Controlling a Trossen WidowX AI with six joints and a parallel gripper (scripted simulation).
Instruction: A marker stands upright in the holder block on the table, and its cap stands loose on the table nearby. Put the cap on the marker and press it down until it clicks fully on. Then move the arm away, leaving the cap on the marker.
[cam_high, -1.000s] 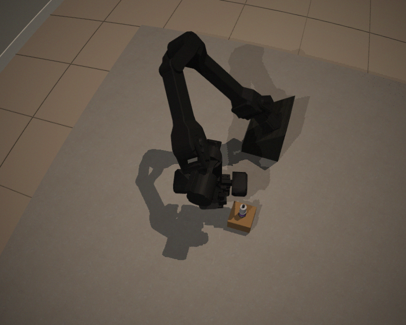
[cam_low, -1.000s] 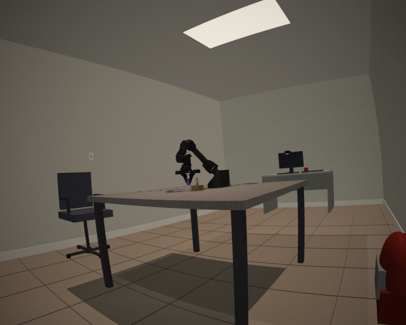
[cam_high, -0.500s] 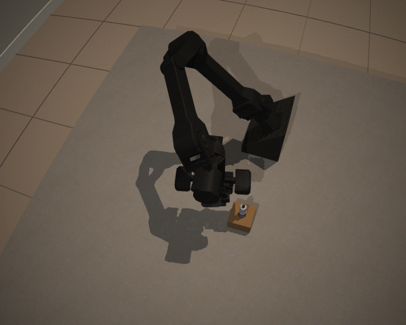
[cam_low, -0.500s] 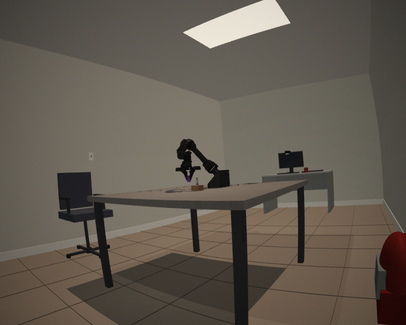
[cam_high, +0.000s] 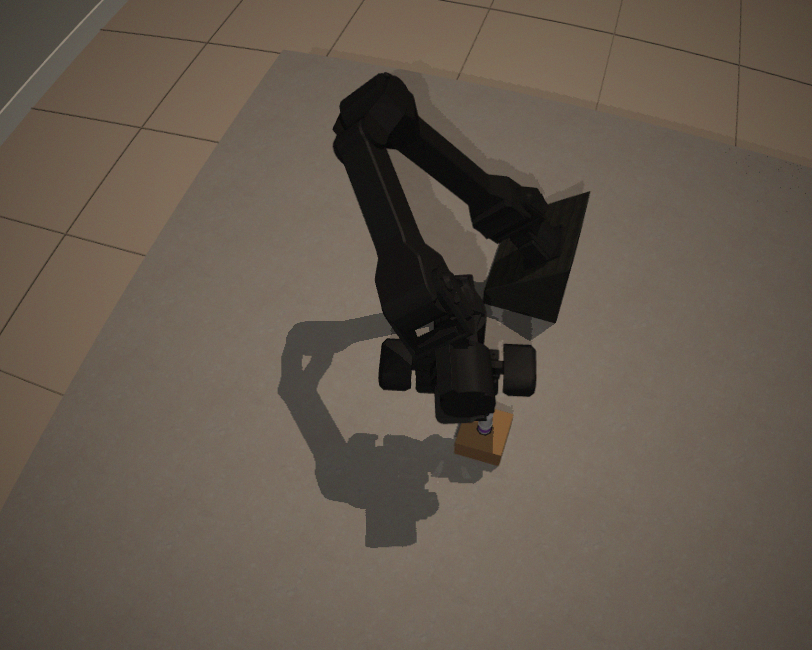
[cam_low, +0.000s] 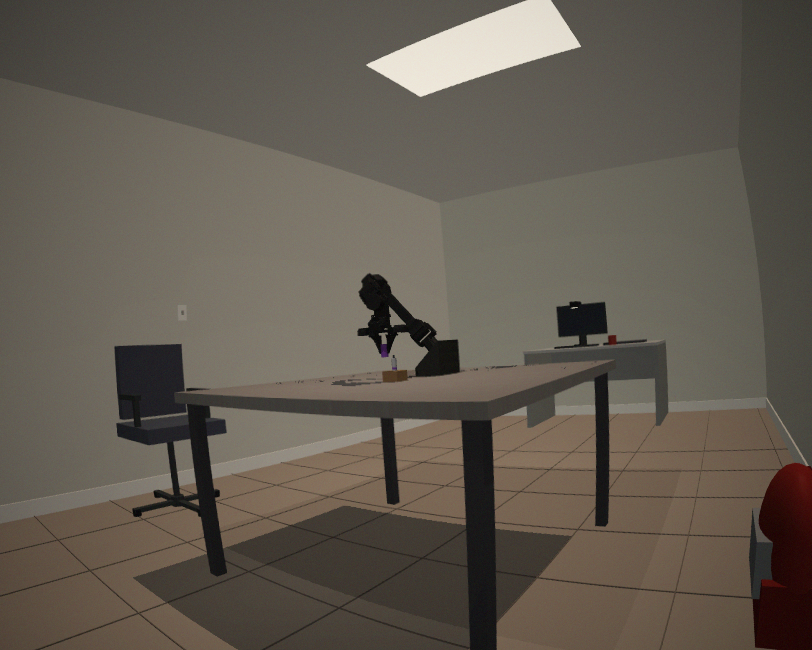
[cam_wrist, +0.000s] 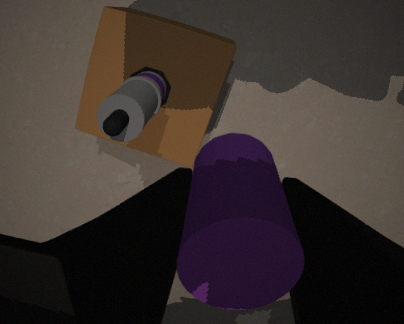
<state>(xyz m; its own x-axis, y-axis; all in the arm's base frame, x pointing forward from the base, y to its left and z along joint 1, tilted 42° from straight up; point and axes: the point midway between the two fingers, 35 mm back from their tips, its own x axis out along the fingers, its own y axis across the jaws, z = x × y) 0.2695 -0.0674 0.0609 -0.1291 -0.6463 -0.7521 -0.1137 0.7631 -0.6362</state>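
The holder block is 8 cm below my gripper tip, 4 cm to the left of it and 1 cm ahead of it. The rest, counted from my gripper tip: purple cap (1 cm above).
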